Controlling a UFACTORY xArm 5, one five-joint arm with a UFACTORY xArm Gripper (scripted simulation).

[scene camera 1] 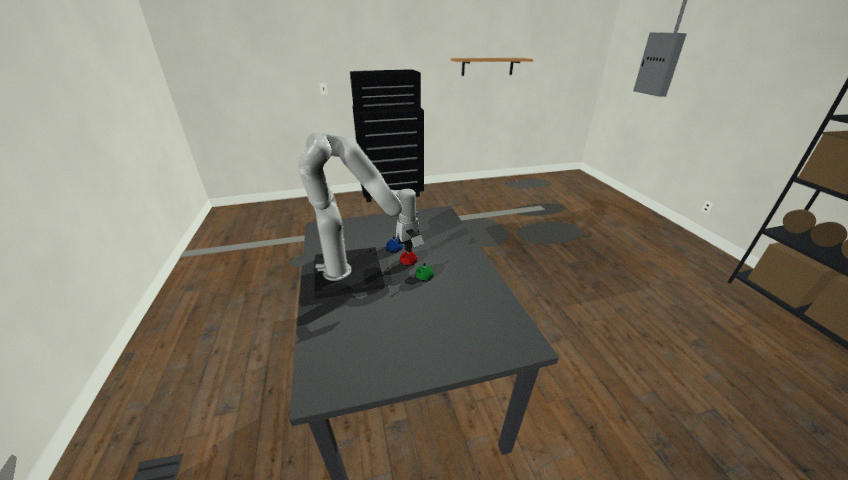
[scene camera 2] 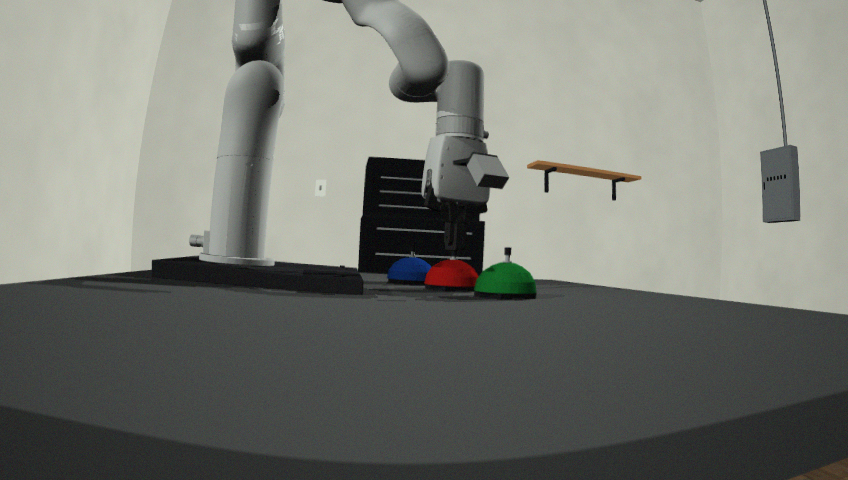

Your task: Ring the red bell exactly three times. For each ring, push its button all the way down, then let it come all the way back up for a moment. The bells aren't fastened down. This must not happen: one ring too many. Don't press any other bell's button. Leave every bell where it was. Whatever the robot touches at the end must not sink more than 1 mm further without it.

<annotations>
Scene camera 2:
my gripper: 454, 250
green bell: 505, 280
blue bell: 406, 270
red bell: 448, 274
</annotations>
